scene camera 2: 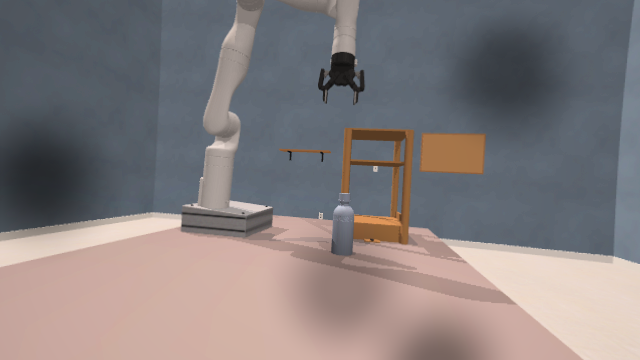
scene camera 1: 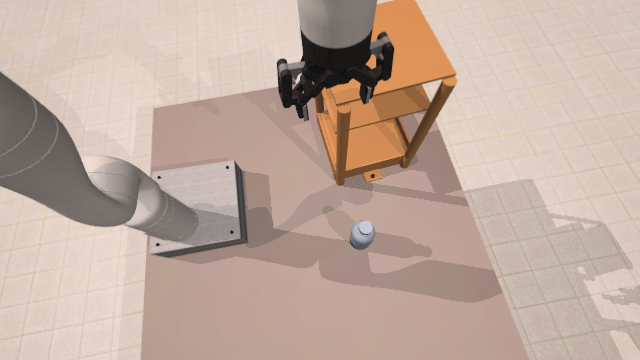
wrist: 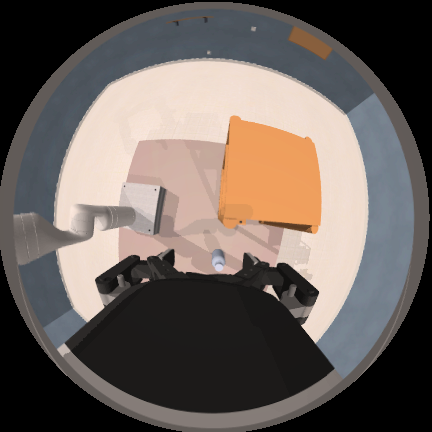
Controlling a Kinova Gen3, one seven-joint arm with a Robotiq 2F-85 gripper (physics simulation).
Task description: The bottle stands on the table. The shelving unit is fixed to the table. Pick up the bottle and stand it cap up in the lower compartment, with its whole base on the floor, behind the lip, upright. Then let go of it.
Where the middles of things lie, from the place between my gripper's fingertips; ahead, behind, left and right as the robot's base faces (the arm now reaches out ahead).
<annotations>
The orange shelving unit [scene camera 1: 359,138] is 250 mm below my hand, 150 mm to the left of it and 140 mm ahead of it. The rest, counted from my hand: blue-grey bottle [scene camera 2: 343,216] 360 mm below, 130 mm to the right, 30 mm ahead.
</annotations>
